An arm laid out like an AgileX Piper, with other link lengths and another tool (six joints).
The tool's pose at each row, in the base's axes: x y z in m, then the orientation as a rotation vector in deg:
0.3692 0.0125 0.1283 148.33 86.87 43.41
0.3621 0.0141 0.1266 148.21 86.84 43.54
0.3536 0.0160 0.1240 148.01 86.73 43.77
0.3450 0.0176 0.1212 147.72 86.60 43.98
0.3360 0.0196 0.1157 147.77 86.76 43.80
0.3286 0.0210 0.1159 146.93 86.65 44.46
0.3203 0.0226 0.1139 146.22 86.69 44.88
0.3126 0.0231 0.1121 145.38 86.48 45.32
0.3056 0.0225 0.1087 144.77 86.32 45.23
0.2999 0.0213 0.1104 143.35 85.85 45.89
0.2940 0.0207 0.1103 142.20 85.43 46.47
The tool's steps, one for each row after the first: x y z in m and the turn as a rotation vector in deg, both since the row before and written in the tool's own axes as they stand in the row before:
-0.0022 -0.0070 -0.0013 -0.12 0.05 -0.04
-0.0028 -0.0086 -0.0010 -0.23 0.08 -0.04
-0.0032 -0.0086 -0.0010 -0.30 0.04 -0.08
-0.0040 -0.0099 0.0012 0.15 -0.07 -0.06
-0.0017 -0.0066 -0.0032 -0.73 0.21 -0.34
-0.0027 -0.0081 -0.0017 -0.52 0.12 -0.35
-0.0032 -0.0070 -0.0019 -0.76 0.04 -0.32
-0.0045 -0.0064 -0.0005 -0.51 -0.24 -0.27
-0.0025 -0.0033 -0.0044 -1.33 0.00 -0.50
-0.0027 -0.0044 -0.0029 -1.11 0.03 -0.38

